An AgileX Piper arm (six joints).
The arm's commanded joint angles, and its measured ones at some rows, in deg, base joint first. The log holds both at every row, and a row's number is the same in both.
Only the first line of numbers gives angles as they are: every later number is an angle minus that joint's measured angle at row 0.
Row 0, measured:
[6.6 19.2 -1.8 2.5 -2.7 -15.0]
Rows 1 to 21, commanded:
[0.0 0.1 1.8 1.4 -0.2 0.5]
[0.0 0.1 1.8 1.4 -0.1 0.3]
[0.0 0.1 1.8 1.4 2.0 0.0]
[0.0 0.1 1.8 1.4 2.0 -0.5]
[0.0 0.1 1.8 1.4 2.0 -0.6]
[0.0 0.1 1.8 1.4 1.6 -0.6]
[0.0 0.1 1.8 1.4 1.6 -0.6]
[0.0 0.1 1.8 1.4 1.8 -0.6]
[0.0 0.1 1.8 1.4 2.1 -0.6]
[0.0 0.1 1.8 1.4 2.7 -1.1]
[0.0 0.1 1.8 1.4 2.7 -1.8]
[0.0 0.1 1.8 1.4 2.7 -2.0]
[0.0 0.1 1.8 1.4 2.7 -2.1]
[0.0 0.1 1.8 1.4 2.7 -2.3]
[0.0 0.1 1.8 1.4 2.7 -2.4]
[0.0 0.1 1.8 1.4 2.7 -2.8]
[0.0 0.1 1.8 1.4 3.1 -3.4]
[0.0 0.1 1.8 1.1 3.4 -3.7]
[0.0 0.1 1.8 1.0 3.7 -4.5]
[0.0 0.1 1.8 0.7 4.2 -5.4]
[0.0 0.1 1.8 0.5 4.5 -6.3]
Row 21, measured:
[0.0 0.0 1.5 1.5 3.0 -2.9]
